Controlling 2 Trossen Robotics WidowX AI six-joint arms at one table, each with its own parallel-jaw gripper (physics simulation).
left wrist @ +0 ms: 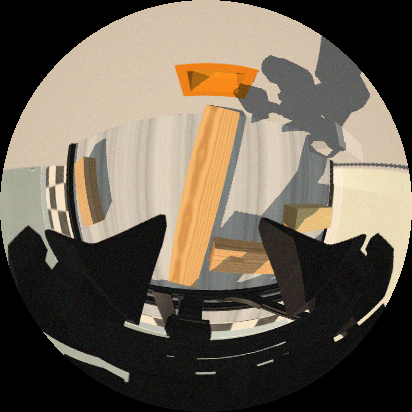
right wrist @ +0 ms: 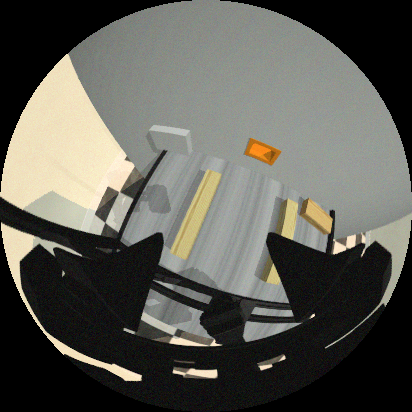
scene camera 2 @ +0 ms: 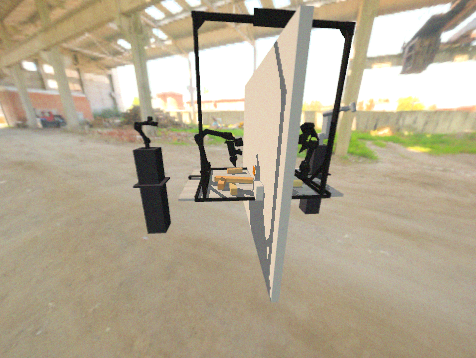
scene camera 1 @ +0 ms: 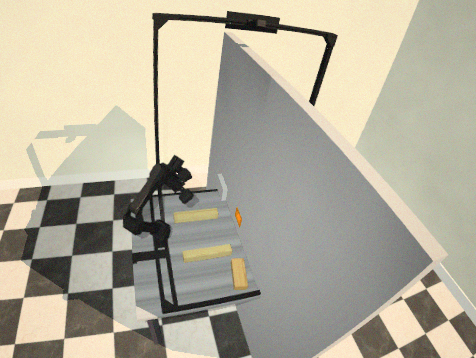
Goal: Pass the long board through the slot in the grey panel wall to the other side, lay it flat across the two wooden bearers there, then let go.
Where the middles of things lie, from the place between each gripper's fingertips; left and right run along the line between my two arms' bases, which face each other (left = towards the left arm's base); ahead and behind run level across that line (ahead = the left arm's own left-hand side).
I see my right gripper 310 mm to the right of the orange-framed slot [left wrist: 233, 80], 170 mm above it and 50 mm short of it.
I see the orange-framed slot 190 mm to the right of my left hand and 50 mm below it.
